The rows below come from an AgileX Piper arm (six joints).
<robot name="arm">
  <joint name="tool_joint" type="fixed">
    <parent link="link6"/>
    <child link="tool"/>
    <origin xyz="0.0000 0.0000 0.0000" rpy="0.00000 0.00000 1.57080"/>
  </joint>
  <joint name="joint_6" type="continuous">
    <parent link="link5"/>
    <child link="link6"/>
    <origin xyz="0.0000 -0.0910 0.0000" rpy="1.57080 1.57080 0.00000"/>
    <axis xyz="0 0 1"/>
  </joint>
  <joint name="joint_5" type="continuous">
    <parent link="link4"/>
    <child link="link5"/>
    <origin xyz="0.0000 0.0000 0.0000" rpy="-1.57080 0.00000 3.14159"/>
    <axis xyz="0 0 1"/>
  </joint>
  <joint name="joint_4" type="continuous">
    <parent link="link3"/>
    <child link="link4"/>
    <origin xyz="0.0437 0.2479 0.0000" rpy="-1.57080 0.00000 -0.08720"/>
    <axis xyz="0 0 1"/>
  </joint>
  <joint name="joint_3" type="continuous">
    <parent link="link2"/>
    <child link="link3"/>
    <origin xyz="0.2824 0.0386 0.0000" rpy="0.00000 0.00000 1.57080"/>
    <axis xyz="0 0 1"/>
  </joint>
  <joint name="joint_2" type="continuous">
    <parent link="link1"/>
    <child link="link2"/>
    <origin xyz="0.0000 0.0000 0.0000" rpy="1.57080 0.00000 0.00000"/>
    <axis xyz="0 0 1"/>
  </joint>
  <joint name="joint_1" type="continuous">
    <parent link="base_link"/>
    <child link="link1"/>
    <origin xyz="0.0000 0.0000 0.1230" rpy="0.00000 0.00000 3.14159"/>
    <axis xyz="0 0 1"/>
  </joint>
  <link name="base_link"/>
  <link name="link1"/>
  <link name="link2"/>
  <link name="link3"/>
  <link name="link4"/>
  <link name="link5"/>
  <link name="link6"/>
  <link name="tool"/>
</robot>
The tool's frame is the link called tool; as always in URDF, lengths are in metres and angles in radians. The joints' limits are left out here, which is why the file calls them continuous.
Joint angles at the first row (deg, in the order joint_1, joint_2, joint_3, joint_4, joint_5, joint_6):
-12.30, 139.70, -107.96, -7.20, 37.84, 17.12
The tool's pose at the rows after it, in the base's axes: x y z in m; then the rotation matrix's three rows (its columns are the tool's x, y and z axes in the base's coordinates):
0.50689 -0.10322 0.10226; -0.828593 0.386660 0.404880; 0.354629 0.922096 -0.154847; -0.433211 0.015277 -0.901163
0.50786 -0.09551 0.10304; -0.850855 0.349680 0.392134; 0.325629 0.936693 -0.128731; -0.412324 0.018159 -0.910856
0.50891 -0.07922 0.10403; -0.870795 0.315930 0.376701; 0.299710 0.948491 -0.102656; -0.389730 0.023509 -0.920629
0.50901 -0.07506 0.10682; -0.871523 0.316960 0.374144; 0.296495 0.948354 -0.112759; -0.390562 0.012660 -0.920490
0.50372 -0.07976 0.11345; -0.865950 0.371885 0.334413; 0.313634 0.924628 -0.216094; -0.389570 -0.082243 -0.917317
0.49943 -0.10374 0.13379; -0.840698 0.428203 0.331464; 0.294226 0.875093 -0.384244; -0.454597 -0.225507 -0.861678
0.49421 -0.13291 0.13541; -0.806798 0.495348 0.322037; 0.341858 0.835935 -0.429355; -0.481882 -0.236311 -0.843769
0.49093 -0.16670 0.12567; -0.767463 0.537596 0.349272; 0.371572 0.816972 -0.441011; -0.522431 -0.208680 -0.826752
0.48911 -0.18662 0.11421; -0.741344 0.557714 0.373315; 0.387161 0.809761 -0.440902; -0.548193 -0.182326 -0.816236
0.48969 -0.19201 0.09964; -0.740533 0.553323 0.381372; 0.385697 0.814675 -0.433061; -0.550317 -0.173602 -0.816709
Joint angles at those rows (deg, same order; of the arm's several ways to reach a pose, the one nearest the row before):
-10.74, 140.58, -110.06, -6.95, 39.35, 16.61
-10.06, 140.71, -110.72, -5.10, 40.96, 13.77
-8.38, 140.59, -110.94, -3.96, 42.58, 12.70
-7.77, 140.26, -110.94, -5.14, 43.04, 13.91
-7.24, 139.17, -110.29, -13.95, 45.60, 21.70
-8.34, 137.29, -110.19, -26.92, 47.19, 29.37
-11.41, 137.29, -110.19, -29.51, 46.48, 32.12
-15.41, 138.65, -110.20, -29.91, 41.80, 32.62
-17.84, 140.14, -110.20, -29.80, 37.91, 32.85
-18.54, 141.88, -110.19, -29.78, 35.62, 32.77

